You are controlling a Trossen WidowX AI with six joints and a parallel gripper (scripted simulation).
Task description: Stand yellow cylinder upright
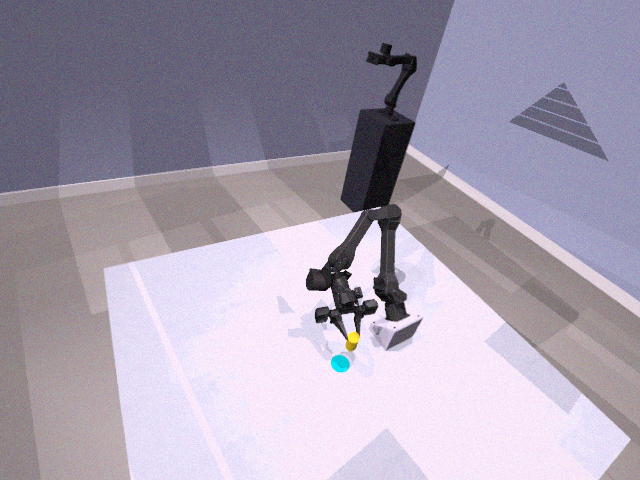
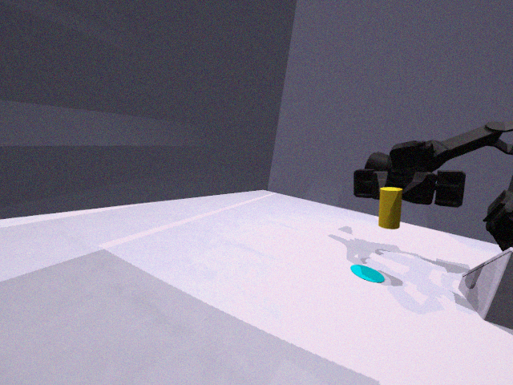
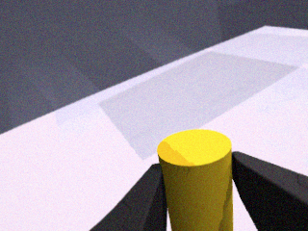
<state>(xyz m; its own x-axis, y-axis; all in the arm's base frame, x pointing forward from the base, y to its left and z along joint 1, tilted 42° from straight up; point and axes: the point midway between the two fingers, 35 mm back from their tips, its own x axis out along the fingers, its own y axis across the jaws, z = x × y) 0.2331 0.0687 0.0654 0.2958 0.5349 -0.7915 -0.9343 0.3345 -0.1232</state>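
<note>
The cyan circle lies 15 cm below my gripper tip and 1 cm to the right of it. Also, from my gripper tip: yellow cylinder 2 cm below.
</note>
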